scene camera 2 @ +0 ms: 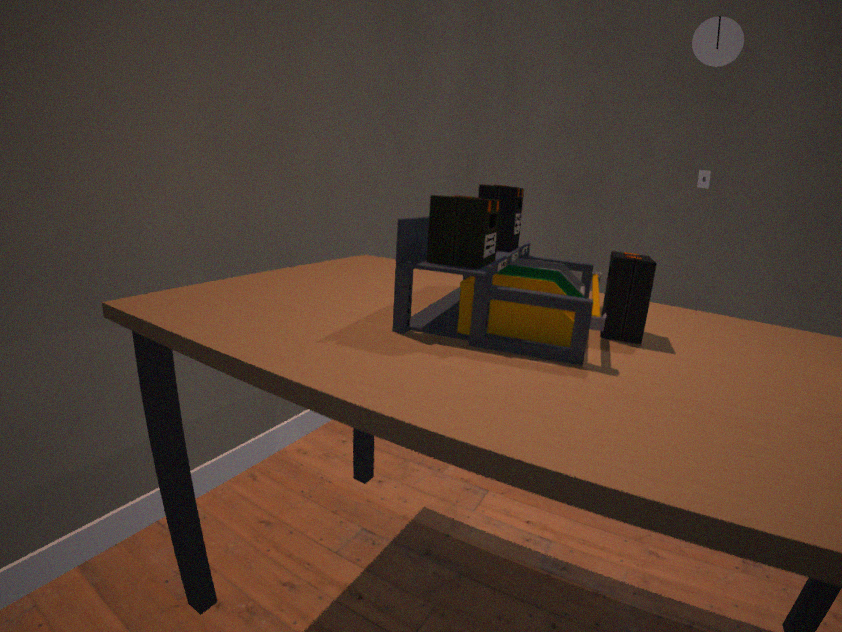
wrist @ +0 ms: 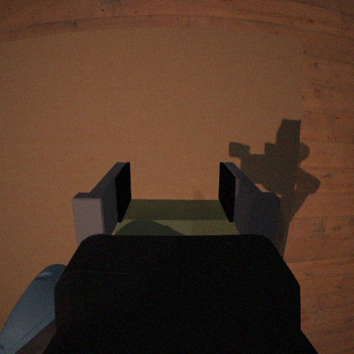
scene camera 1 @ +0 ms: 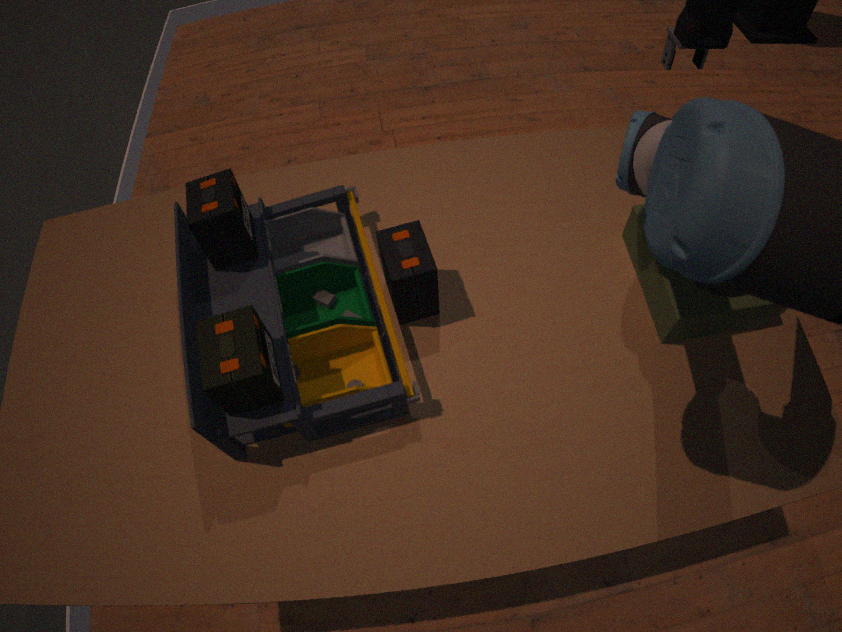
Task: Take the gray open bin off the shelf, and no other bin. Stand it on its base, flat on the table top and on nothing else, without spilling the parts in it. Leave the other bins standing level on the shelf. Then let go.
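Places are measured from the arm's base along level axes (x back, y right, z up), in metres.
Pixels of known places: gripper, fingertip midpoint: (scene camera 1: pixel 681 65).
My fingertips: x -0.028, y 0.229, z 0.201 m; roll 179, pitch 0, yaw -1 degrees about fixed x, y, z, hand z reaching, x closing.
Note:
Behind a point stands the place of what it marks.
The gray open bin (scene camera 1: pixel 319 250) @[z -0.073, x -0.630, y 0.178 m] stands in the shelf (scene camera 1: pixel 238 289) @[z 0.020, x -0.743, y 0.067 m] (scene camera 2: pixel 480 316) @[z -0.039, x -0.664, y -0.146 m], at the far end of the row in scene camera 1; in scene camera 2 it is mostly hidden. Beside it is the green bin (scene camera 1: pixel 302 314) @[z -0.073, x -0.666, y 0.060 m] (scene camera 2: pixel 537 274) @[z -0.011, x -0.650, y 0.095 m] with gray parts, then the yellow bin (scene camera 1: pixel 370 367) @[z -0.073, x -0.569, y -0.049 m] (scene camera 2: pixel 530 323) @[z -0.045, x -0.604, y -0.110 m], which also holds a part. A yellow bar (scene camera 1: pixel 382 292) @[z -0.017, x -0.533, y 0.041 m] runs along the shelf's front. My gripper (scene camera 1: pixel 683 59) @[z 0.201, x -0.028, y 0.229 m] (wrist: pixel 174 180) is open and empty, high up and far from the shelf. It is out of view in scene camera 2.
Two black boxes (scene camera 1: pixel 221 217) @[z 0.132, x -0.732, y 0.114 m] (scene camera 1: pixel 238 360) @[z 0.116, x -0.711, y -0.098 m] stand on the shelf's upper board. A third black box (scene camera 1: pixel 414 282) @[z 0.031, x -0.486, y 0.019 m] (scene camera 2: pixel 629 299) @[z -0.014, x -0.483, y 0.020 m] stands on the table (scene camera 1: pixel 530 408) @[z -0.082, x -0.350, y -0.154 m] (scene camera 2: pixel 408 387) @[z -0.082, x -0.677, y -0.312 m] close before the shelf's front. An olive block (scene camera 1: pixel 680 316) @[z 0.002, x -0.110, y -0.091 m] (wrist: pixel 170 210) lies under the arm.

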